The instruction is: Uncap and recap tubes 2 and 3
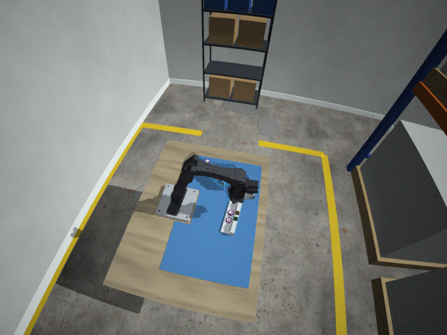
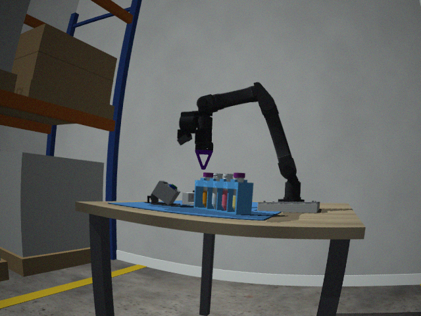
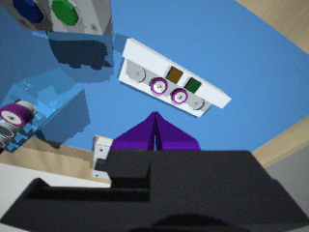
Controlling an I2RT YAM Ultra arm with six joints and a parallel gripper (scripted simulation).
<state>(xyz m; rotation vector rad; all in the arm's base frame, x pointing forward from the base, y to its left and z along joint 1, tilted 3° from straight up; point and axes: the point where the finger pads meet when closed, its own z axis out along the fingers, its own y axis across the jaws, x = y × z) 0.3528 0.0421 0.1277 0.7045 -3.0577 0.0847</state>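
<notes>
The green key lies 4 cm ahead of my hand, 14 cm to the left of it and 8 cm below it. Round my hand: grey key desk 5 cm ahead, 16 cm to the left, 9 cm below; blue key 3 cm ahead, 18 cm to the left, 8 cm below.
</notes>
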